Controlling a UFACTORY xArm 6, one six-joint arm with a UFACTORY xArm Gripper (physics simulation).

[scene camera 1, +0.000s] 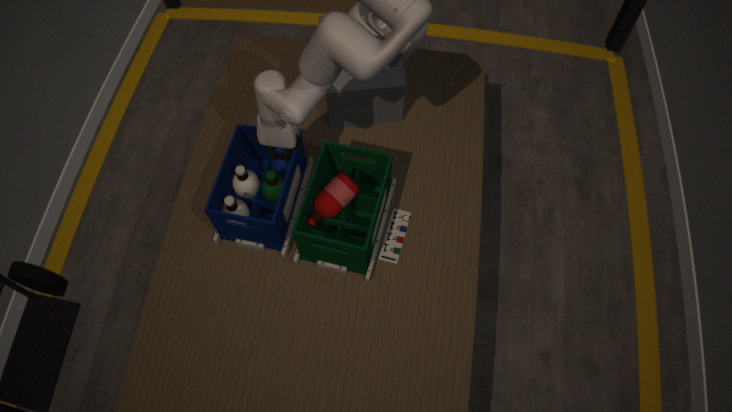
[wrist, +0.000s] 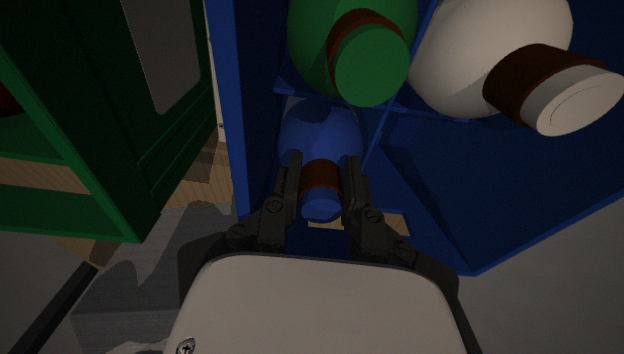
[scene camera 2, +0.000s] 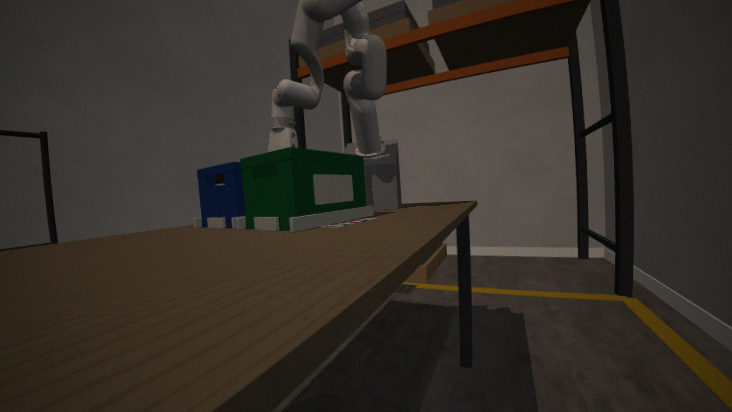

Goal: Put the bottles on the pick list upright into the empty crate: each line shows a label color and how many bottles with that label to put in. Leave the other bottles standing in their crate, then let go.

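Frame: origin at the arm's base, x ahead, y right, z down, level; metres.
Where they show: gripper, fingertip midpoint: [scene camera 1: 281, 157] [wrist: 322, 167]; arm's base, origin of the base link: [scene camera 2: 370, 151].
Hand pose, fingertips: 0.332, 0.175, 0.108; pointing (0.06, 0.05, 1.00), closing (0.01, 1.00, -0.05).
Things, the pixels of their top centre, and the offset from my fingertips, as dx, dy, dz. Level surfaces: height alone.
- blue crate, middle of its top: [wrist: 508, 97] [scene camera 1: 253, 170] [scene camera 2: 253, 167] +0.076, +0.048, -0.046
- green bottle, middle of its top: [wrist: 371, 73] [scene camera 1: 270, 174] +0.075, +0.005, -0.033
- blue bottle, middle of its top: [wrist: 322, 212] [scene camera 1: 279, 148] -0.009, +0.000, -0.034
- red bottle, middle of its top: [scene camera 1: 329, 191] +0.108, -0.156, -0.043
- green crate, middle of its top: [scene camera 1: 343, 192] [scene camera 2: 306, 157] +0.105, -0.194, -0.046
- pick list, middle of its top: [scene camera 2: 351, 222] [scene camera 1: 395, 235] +0.125, -0.332, +0.128
- wooden table, its level: dz +0.130
The blue crate [scene camera 1: 251, 234] [scene camera 2: 217, 200] [wrist: 229, 100] holds two white bottles [scene camera 1: 245, 183] [scene camera 1: 236, 208], a green bottle [scene camera 1: 272, 190] [wrist: 306, 42] and a blue bottle [scene camera 1: 279, 162] [wrist: 320, 132], all standing. My gripper [wrist: 322, 167] is down in the crate's corner, shut on the blue bottle's brown neck, below its cap; its fingers are hidden in the scene views. A red bottle [scene camera 1: 335, 197] lies tilted across the green crate [scene camera 1: 330, 257] [scene camera 2: 268, 197] [wrist: 115, 150], cap toward the front left. The pick list [scene camera 1: 394, 236] shows white, blue, red and green marks; its numbers are too small to read.
Both crates stand side by side on the wooden table [scene camera 1: 307, 332] [scene camera 2: 153, 286], between white rails [scene camera 1: 376, 248] [scene camera 2: 327, 219]. The crate walls and dividers are close around the fingers. The grey arm base [scene camera 1: 366, 104] stands behind. A shelf rack [scene camera 2: 617, 153] stands farther back.
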